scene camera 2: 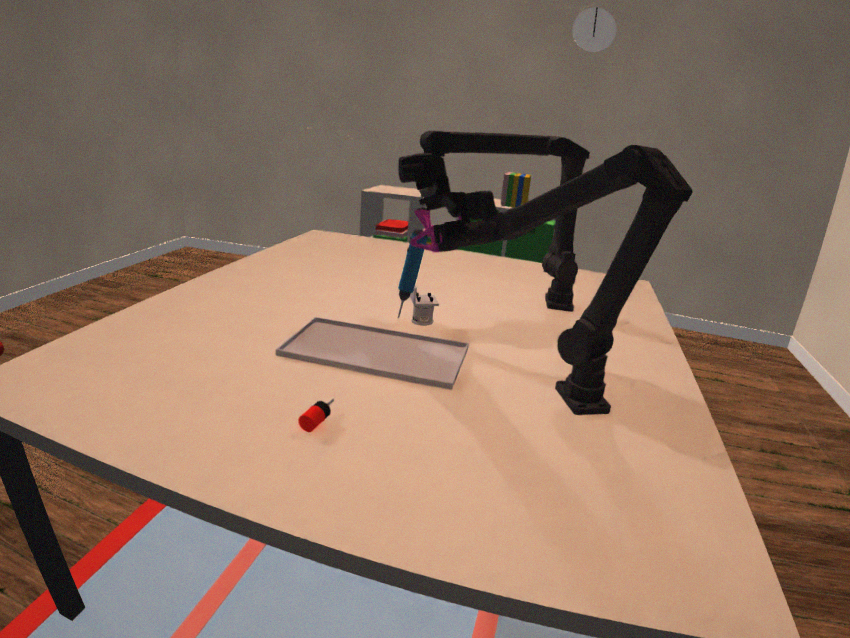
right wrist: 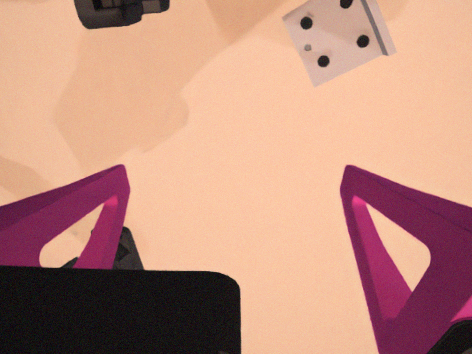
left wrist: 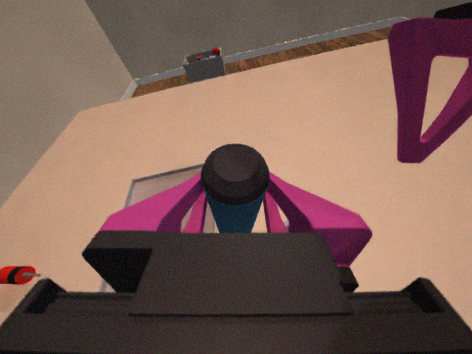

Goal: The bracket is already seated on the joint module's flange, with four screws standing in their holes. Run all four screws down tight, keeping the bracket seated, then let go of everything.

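Places are measured from the left arm's base along level axes (x ahead, y left, z up), in centimetres.
Where they show: left gripper, between the fingertips: (scene camera 2: 413, 242) (left wrist: 235, 177); right gripper, between the fingertips: (right wrist: 235, 176); left arm's base, origin of its link: (scene camera 2: 581, 399); right arm's base, origin of its link: (scene camera 2: 558, 304) (right wrist: 121, 252).
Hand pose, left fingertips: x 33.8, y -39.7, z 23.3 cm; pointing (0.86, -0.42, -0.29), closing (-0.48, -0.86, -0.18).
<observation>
Things, the pixels of their top centre, and the offset from my left fingertips.
- blue screwdriver, centre of its top: (left wrist: 197, 144) (scene camera 2: 412, 229) dz +3.7, dx +0.7, dy +1.4 cm
- joint module, centre of its top: (scene camera 2: 424, 299) dz -16.9, dx -4.6, dy -3.6 cm
- shallow grey tray, centre of its top: (left wrist: 158, 252) (scene camera 2: 375, 346) dz -21.7, dx +9.8, dy +16.4 cm
- black tool, centre of its top: (scene camera 2: 320, 403) (left wrist: 12, 273) dz -19.9, dx +21.8, dy +45.1 cm
My left gripper (scene camera 2: 425, 240) (left wrist: 235, 177) is shut on a blue screwdriver (scene camera 2: 410, 271) (left wrist: 235, 170) with a black cap. The screwdriver leans slightly, and its tip is off the screws, to the left of the bracket in the scene view. The pale bracket (scene camera 2: 428, 300) (right wrist: 336, 37) sits on the joint module (scene camera 2: 422, 315), which stands on the table. Several black screw heads (right wrist: 323, 61) show on the bracket's flat face; how deep they sit cannot be told. My right gripper (right wrist: 235, 176) is open and empty, above the table; the bracket lies beyond its right finger in the right wrist view.
A shallow grey tray (scene camera 2: 370, 350) (left wrist: 155, 187) lies in front of the joint module. A red and black tool (scene camera 2: 315, 416) (left wrist: 17, 274) with a thin metal shaft lies nearer the front edge. One finger of the right gripper shows at the upper right in the left wrist view, so the two grippers are close together.
</observation>
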